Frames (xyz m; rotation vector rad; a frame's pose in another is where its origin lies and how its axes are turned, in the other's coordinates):
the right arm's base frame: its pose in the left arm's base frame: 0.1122 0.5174 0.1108 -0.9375 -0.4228 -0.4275
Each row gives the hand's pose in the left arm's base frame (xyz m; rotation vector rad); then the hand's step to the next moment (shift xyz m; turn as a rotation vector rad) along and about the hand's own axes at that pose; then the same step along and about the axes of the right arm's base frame.
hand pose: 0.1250 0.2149 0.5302 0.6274 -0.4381 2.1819
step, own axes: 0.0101 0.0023 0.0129 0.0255 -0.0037 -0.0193
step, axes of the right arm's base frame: 0.0056 -0.0136 0.0076 -0.0191 0.0062 0.0252
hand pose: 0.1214 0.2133 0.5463 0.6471 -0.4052 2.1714
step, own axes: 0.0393 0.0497 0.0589 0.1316 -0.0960 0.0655
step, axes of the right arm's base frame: 0.0059 -0.0854 0.0127 0.0736 -0.0213 0.1580
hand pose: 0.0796 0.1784 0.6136 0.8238 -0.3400 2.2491
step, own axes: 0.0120 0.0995 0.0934 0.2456 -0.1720 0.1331
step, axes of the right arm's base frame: 0.0312 -0.1262 -0.0433 0.1434 -0.0505 0.2907
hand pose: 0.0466 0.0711 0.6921 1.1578 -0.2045 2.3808
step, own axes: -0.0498 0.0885 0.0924 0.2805 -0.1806 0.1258
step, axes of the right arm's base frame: 0.0750 -0.0582 -0.0992 0.1348 -0.0636 0.3239
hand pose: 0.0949 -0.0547 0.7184 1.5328 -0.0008 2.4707
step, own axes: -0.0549 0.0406 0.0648 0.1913 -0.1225 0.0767
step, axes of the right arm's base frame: 0.0629 0.0172 -0.0678 0.0829 -0.0447 0.2205
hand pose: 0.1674 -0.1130 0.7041 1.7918 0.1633 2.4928
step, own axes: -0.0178 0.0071 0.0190 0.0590 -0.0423 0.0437
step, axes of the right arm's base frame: 0.0161 0.0148 -0.0158 0.0436 -0.0049 0.0725
